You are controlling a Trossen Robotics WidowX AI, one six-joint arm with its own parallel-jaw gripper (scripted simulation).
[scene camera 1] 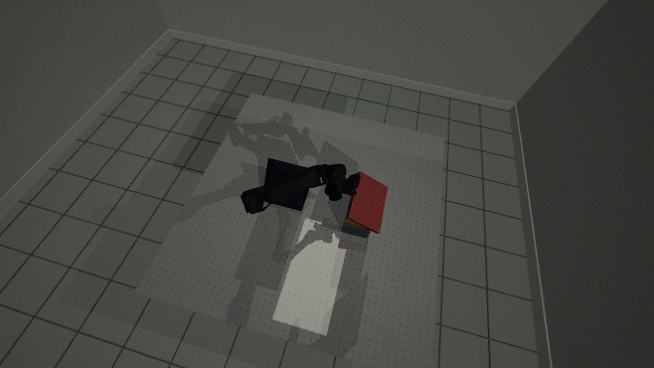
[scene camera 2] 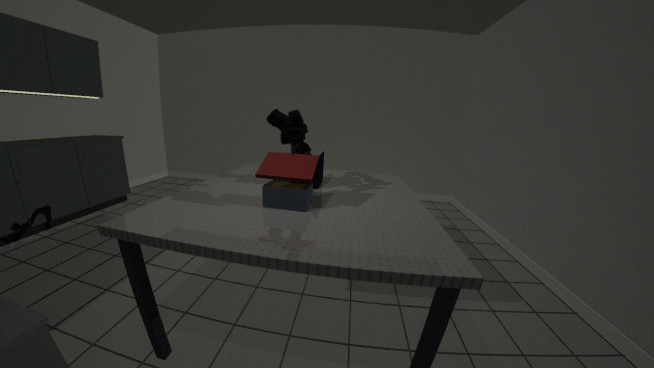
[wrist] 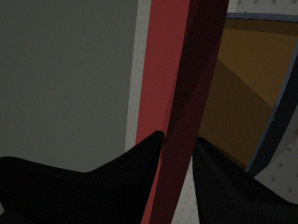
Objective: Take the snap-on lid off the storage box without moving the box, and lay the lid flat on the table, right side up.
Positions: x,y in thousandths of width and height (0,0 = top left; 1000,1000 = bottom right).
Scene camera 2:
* red lid: 423,450, held by my gripper
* blue storage box: 426,529
